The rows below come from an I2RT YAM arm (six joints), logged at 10 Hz.
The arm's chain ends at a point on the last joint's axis. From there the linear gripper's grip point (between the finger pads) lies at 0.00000 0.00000 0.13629 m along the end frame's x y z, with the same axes.
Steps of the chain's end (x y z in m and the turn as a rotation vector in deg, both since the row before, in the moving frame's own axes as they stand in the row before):
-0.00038 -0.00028 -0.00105 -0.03 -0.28 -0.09
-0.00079 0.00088 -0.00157 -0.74 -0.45 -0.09
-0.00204 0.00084 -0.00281 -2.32 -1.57 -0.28
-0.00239 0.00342 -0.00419 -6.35 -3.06 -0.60
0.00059 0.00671 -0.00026 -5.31 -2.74 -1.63
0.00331 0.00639 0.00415 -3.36 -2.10 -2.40
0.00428 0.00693 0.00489 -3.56 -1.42 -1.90
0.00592 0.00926 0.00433 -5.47 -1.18 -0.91
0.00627 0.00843 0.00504 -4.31 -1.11 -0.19
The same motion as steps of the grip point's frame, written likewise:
-0.00105 -0.00021 -0.00105 -0.03 -0.28 -0.09
-0.00186 0.00264 -0.00159 -0.74 -0.45 -0.09
-0.00576 0.00637 -0.00297 -2.32 -1.57 -0.28
-0.00957 0.01852 -0.00522 -6.35 -3.06 -0.60
-0.00574 0.01941 -0.00100 -5.31 -2.74 -1.63
-0.00151 0.01448 0.00382 -3.36 -2.10 -2.40
0.00105 0.01545 0.00459 -3.56 -1.42 -1.90
0.00322 0.02227 0.00368 -5.47 -1.18 -0.91
0.00365 0.01868 0.00463 -4.31 -1.11 -0.19

